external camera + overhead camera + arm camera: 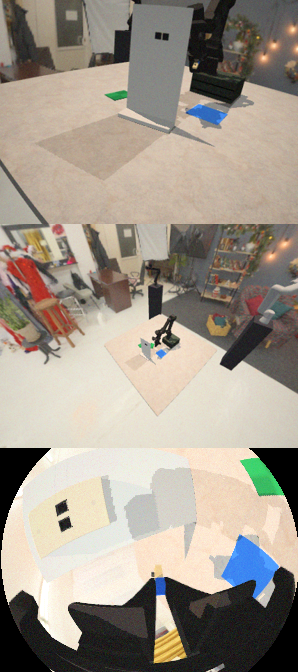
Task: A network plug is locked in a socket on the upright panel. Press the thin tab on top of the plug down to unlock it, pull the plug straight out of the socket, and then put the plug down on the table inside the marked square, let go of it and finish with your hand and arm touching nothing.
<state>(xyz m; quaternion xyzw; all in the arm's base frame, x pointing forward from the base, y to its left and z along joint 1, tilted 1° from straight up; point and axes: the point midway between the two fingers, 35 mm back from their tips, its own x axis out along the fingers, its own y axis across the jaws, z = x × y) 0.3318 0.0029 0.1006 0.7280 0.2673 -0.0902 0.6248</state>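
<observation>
My gripper tip is 180 mm above the blue square, 80 mm past it and 60 mm to the right of it. The rest, counted from my gripper tip: blue plug 10 mm ahead; grey upright panel 90 mm to the right, 90 mm ahead, 30 mm below.
</observation>
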